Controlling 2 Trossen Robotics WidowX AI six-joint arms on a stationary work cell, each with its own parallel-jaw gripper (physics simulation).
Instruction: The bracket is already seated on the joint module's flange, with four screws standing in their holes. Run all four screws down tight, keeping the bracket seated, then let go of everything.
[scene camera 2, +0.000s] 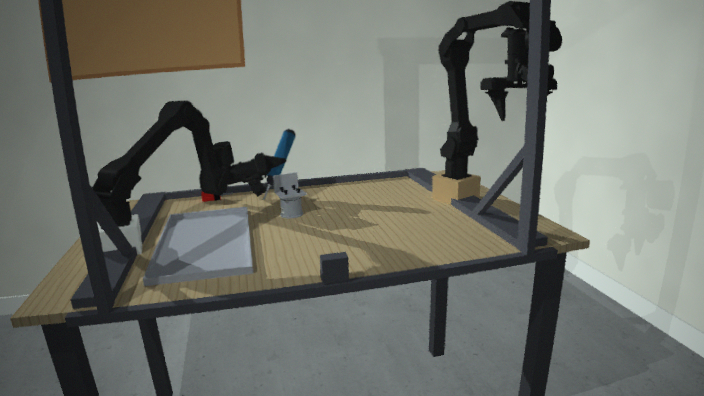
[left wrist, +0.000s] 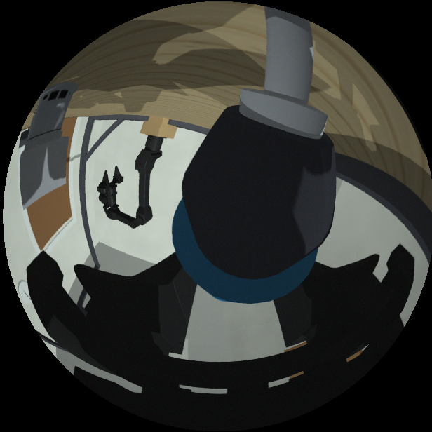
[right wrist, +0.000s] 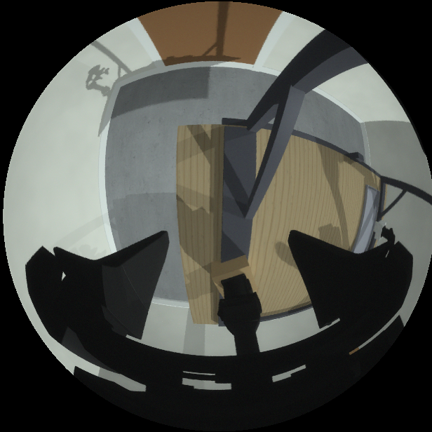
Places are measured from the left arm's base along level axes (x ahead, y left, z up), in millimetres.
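Where they show: left gripper, between the fingertips: (scene camera 2: 285, 161); right gripper, between the fingertips: (scene camera 2: 518, 120); left arm's base, origin of its link: (scene camera 2: 116, 223); right arm's base, origin of its link: (scene camera 2: 456, 176).
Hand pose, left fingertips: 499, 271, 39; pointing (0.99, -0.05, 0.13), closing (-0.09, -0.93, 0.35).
Note:
Things, the pixels of their centre, and the offset from my left fingertips, as dx, dy, dz.
- electric screwdriver, middle of its body: (scene camera 2: 277, 164) -26, +0, -8
- joint module, middle of its body: (scene camera 2: 291, 203) -47, -213, -75
- black object, middle of its body: (scene camera 2: 217, 194) -219, +45, -90
- dark block, middle of its body: (scene camera 2: 334, 267) -88, -648, -76
The electric screwdriver (scene camera 2: 284, 150) (left wrist: 260, 200) has a blue handle, a dark front part and a grey shaft. My left gripper (scene camera 2: 279, 162) (left wrist: 230, 243) is shut on it and holds it tilted, shaft down. In scene camera 2 the shaft ends left of the joint module (scene camera 2: 291, 208) (left wrist: 49, 112), whose grey bracket (scene camera 2: 286, 181) (left wrist: 44, 162) sits on top. Dark screws (scene camera 2: 283, 190) stand in the bracket; how deep they sit is too small to tell. The shaft's tip is outside the left wrist view. My right gripper (scene camera 2: 523, 100) (right wrist: 230, 237) is open and empty, high above the table's right side.
A grey tray (scene camera 2: 250, 240) (right wrist: 370, 200) lies at the table's left. A red and black object (scene camera 2: 207, 197) lies behind it, below the left forearm. A dark block (scene camera 2: 334, 267) stands at the front edge. Frame posts (scene camera 2: 536, 150) rise at both sides.

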